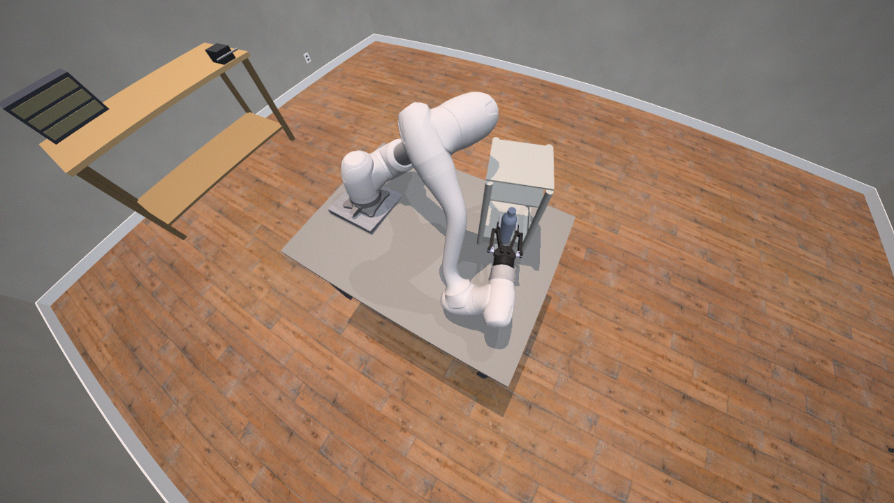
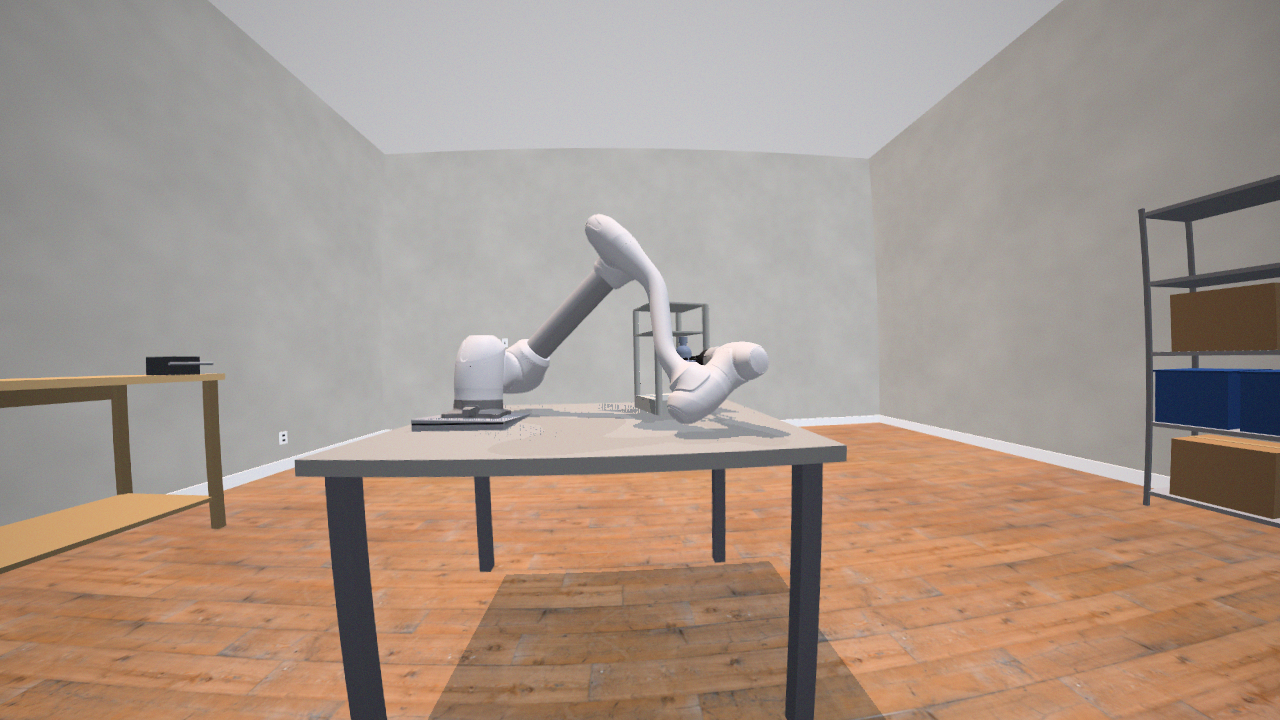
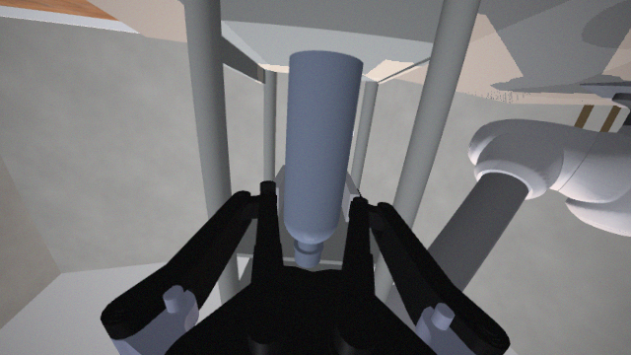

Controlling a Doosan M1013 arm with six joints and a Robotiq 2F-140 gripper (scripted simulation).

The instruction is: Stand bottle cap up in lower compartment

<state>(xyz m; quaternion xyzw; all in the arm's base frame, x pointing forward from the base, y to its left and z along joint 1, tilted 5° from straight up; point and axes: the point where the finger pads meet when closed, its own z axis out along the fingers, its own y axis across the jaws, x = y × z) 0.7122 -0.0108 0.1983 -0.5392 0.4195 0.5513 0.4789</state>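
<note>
My hand is 11 cm to the right of the shelving unit, 2 cm past it and 1 cm below it.
</note>
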